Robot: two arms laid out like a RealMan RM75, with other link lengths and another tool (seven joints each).
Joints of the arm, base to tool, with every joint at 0 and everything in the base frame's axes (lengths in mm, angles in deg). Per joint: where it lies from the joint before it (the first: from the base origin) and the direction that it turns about. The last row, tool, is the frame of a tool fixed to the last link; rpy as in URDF.
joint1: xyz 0 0 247.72 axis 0 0 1
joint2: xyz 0 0 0 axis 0 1 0
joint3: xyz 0 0 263.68 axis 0 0 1
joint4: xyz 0 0 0 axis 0 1 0
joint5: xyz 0 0 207.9 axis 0 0 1
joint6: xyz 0 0 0 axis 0 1 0
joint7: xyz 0 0 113.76 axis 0 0 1
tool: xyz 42 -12 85 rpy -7.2 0 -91.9
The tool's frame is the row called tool.
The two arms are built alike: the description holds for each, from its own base.
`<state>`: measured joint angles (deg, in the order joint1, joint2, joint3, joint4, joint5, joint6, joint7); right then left.
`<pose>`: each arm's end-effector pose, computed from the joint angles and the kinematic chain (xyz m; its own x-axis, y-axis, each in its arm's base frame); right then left.
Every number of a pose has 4 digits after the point.
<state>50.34 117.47 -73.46 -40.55 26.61 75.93 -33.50 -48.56 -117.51 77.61 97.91 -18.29 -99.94 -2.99</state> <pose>0.2878 0.3764 -0.0625 0.6068 0.6544 0.4512 0.5175 -0.7561 0.4007 -0.0694 0.4482 0.0514 -0.6453 0.3606 0.6735 0.6725 0.6863 0.2768</pose>
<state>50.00 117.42 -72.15 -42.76 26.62 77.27 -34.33 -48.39 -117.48 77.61 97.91 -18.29 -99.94 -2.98</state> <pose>0.2824 0.3798 -0.0578 0.6040 0.6614 0.4446 0.5364 -0.7500 0.3870 -0.0708 0.4481 0.0516 -0.6460 0.3586 0.6739 0.6707 0.6882 0.2768</pose>
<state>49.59 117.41 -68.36 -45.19 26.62 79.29 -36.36 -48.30 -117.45 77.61 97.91 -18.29 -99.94 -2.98</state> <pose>0.2762 0.3837 -0.0508 0.6159 0.6621 0.4270 0.5601 -0.7491 0.3537 -0.0716 0.4480 0.0518 -0.6463 0.3573 0.6743 0.6697 0.6891 0.2768</pose>
